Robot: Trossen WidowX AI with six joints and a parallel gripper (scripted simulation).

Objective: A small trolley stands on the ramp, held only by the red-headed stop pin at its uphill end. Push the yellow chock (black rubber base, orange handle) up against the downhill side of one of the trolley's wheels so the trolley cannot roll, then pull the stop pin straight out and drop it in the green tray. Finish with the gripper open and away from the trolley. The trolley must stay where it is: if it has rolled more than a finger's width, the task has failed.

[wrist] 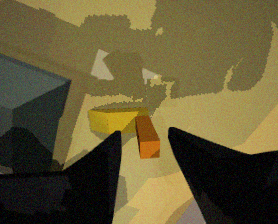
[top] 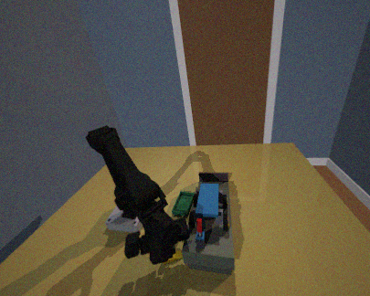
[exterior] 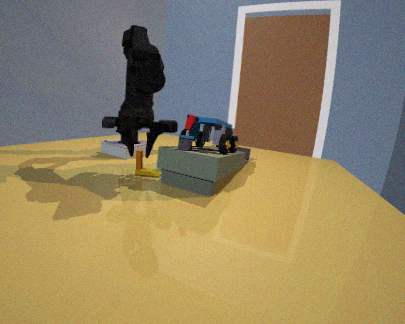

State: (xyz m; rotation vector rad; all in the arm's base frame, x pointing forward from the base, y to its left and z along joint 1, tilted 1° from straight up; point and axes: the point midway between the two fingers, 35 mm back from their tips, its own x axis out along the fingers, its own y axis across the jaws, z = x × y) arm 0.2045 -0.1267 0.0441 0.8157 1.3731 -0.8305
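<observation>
My gripper tip is 30 mm above the yellow chock, 20 mm short of it and 10 mm to the right of it. From my gripper tip the other things lie so: grey ramp: 150 mm to the left, 130 mm ahead; then red-headed stop pin: 120 mm ahead, 80 mm above, 40 mm to the left; then blue trolley: 150 mm to the left, 130 mm ahead, 60 mm above.
</observation>
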